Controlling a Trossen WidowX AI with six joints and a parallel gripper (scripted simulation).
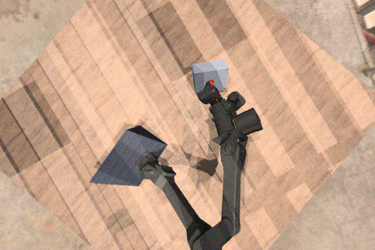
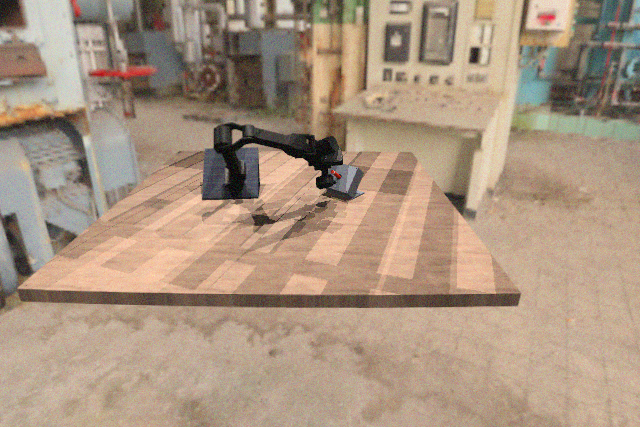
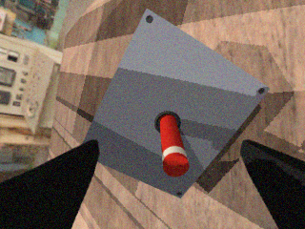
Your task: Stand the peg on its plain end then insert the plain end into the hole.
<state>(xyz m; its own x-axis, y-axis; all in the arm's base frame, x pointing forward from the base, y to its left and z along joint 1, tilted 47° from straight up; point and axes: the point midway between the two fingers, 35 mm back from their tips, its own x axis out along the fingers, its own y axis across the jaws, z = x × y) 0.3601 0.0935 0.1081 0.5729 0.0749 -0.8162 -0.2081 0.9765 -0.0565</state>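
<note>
Now: gripper tip 10 mm above the red peg. From my gripper tip the other things lie so: sloped grey-blue panel (30 mm ahead, 40 mm to the left, 40 mm below).
</note>
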